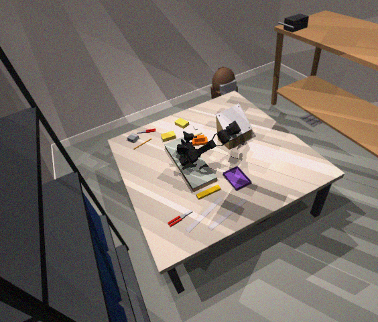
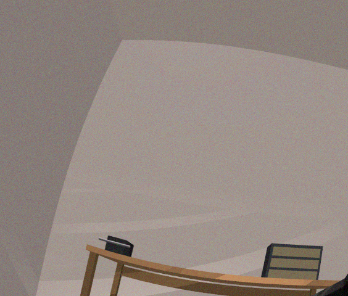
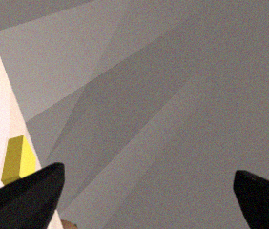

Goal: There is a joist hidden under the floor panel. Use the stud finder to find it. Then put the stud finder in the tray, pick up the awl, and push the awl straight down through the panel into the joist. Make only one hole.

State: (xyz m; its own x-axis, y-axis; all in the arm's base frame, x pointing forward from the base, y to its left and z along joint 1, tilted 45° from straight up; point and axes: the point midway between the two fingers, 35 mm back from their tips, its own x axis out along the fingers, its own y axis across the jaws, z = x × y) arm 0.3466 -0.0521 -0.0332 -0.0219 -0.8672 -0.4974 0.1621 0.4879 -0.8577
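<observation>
Right now the orange stud finder is 140 mm below my gripper tip, 140 mm behind it and 70 mm to the right of it. From my gripper tip the other things lie so: yellow block (420 mm to the left, 180 mm below, 30 mm ahead); awl (180 mm below, 150 mm to the right, 140 mm behind); pencil (320 mm to the right, 250 mm ahead, 180 mm below).
</observation>
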